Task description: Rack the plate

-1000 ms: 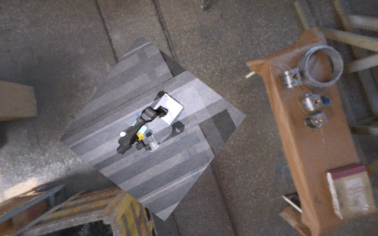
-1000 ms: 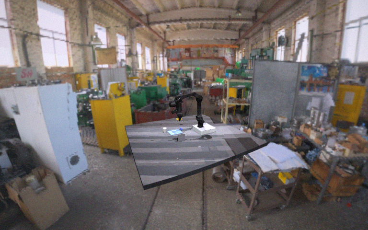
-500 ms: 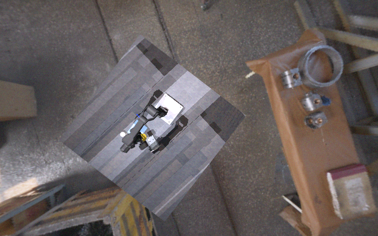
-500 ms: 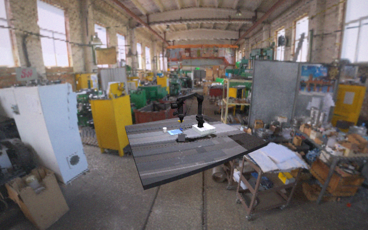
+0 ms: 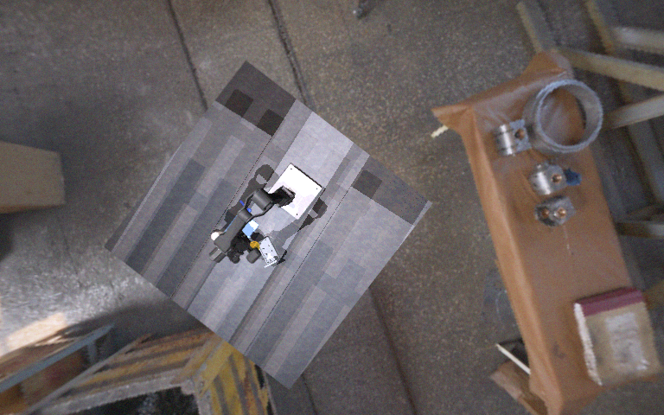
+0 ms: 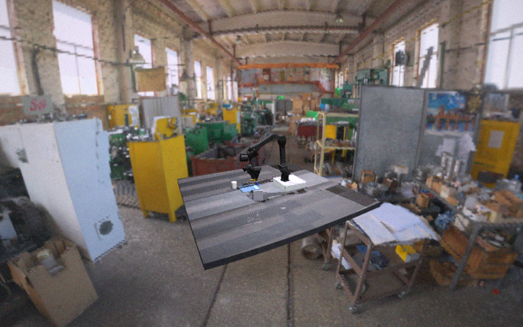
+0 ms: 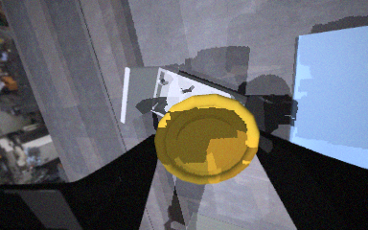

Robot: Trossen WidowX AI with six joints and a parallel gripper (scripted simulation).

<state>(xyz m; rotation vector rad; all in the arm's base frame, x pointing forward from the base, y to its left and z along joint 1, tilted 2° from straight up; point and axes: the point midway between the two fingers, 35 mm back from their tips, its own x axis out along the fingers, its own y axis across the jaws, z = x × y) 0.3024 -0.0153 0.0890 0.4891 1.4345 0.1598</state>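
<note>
Right now the dish rack is 9 cm below my gripper tip, 5 cm to the left of it and 1 cm ahead of it. The rest, counted from my gripper tip: blue spoon 17 cm to the right, 14 cm behind, 11 cm below; yellow plate 1 cm above.
</note>
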